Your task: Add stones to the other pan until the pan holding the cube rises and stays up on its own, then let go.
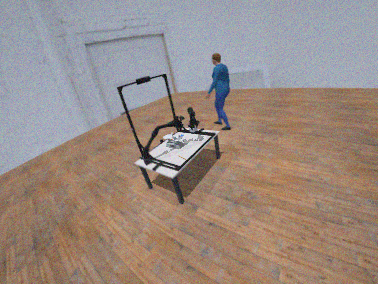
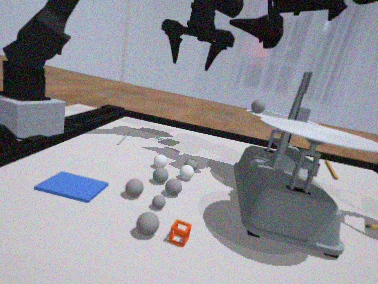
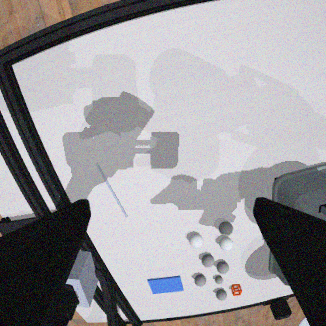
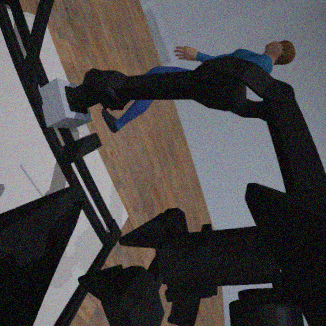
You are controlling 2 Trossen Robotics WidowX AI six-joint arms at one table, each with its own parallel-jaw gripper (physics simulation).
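Frame: origin at the left arm's base, x down, y right, z back, level; centimetres.
Where they show: left gripper, fingertip midpoint: [image 1: 194, 128] [image 2: 189, 67] [image 3: 173, 206] [image 4: 101, 258]; right gripper, fingertip midpoint: [image 1: 184, 121] [image 2: 229, 0] [image 4: 165, 192]; left arm's base at its link origin: [image 1: 192, 127] [image 2: 24, 96] [image 4: 75, 100]; right arm's base at its link origin: [image 1: 146, 157].
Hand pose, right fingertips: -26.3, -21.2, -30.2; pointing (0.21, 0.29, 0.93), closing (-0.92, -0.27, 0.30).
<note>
Things, the pixels of their top centre, and the offset from my right fingertips, as dx, dy, dz.
- grey balance scale at its top centre: [image 2: 313, 72] [image 1: 171, 132] +11.7, +10.6, -19.2
- small grey cube at its top centre: [image 2: 303, 107] +17.6, +3.6, -19.8
- grey stone at its top centre: [image 2: 260, 99] +17.9, +3.7, -11.7
- orange wire cube at its top centre: [image 2: 181, 225] [image 3: 237, 292] +33.0, +31.6, -9.2
- flat blue pad at its top centre: [image 2: 74, 184] [image 3: 165, 285] +34.5, +29.8, +9.1
- thin rod at its top centre: [image 3: 112, 191] [image 4: 36, 187] +34.9, +2.6, +19.3
A grey balance scale [image 2: 281, 197] [image 3: 301, 191] [image 1: 175, 144] stands at the right of the table. Its near white pan [image 2: 300, 128] sits high. A small grey cube [image 2: 304, 114] shows behind the post; I cannot tell which pan it rests on. One grey stone [image 2: 258, 106] lies on the far pan. Several grey and white stones [image 2: 160, 174] [image 3: 207, 259] lie loose on the table. My left gripper [image 2: 191, 64] [image 3: 173, 206] is open and empty, high above the stones. My right gripper [image 2: 241, 26] [image 4: 165, 192] is open and empty, high near the scale.
An orange wire cube [image 2: 180, 233] [image 3: 236, 289] and a flat blue pad [image 2: 75, 186] [image 3: 165, 284] lie near the stones. A thin rod [image 3: 111, 191] lies further off. A black frame [image 2: 83, 118] edges the table. A person [image 1: 220, 90] walks behind the table.
</note>
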